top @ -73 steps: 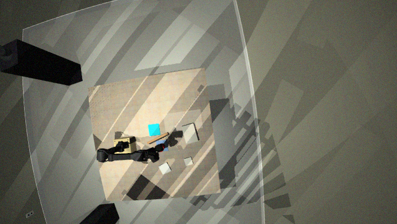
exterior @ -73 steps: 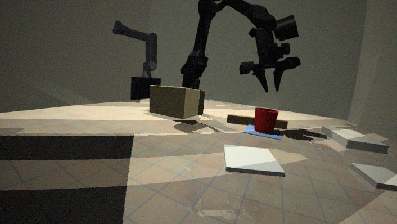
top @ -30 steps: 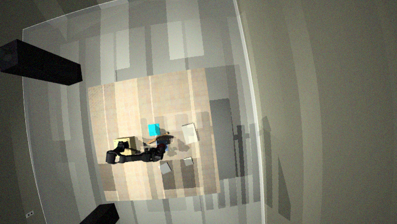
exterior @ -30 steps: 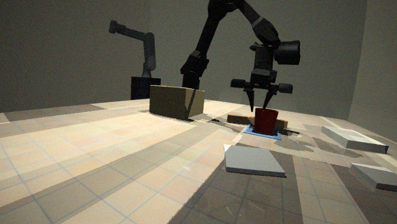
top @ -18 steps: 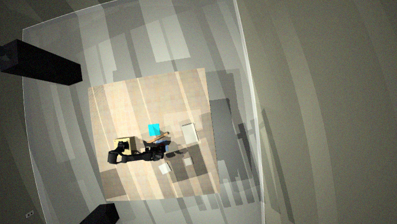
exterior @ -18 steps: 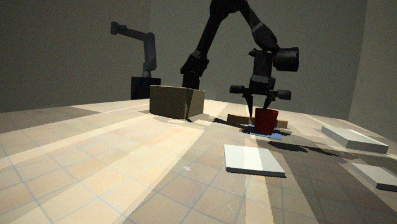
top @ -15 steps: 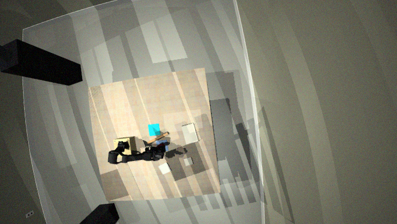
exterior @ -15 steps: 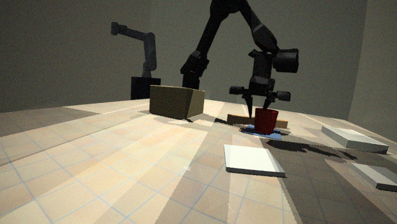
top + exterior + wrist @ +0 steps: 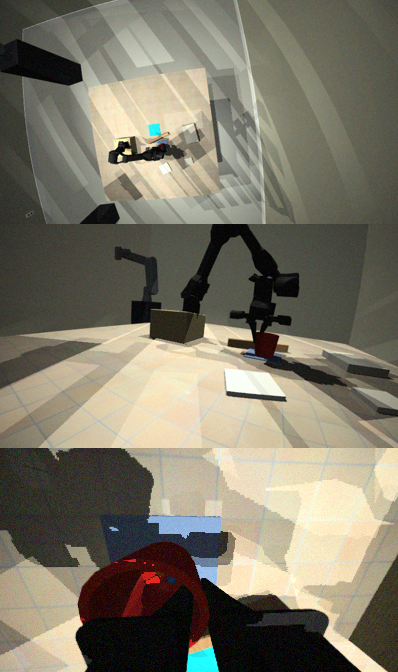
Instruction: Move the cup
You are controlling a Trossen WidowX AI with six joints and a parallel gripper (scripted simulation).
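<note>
Right now my gripper tip is 180 mm to the right of the cyan pad, 50 mm above it and 10 mm past it. Round my gripper tip: red cup (30 mm ahead); wooden bar (90 mm to the left, 30 mm below, 10 mm ahead).
</note>
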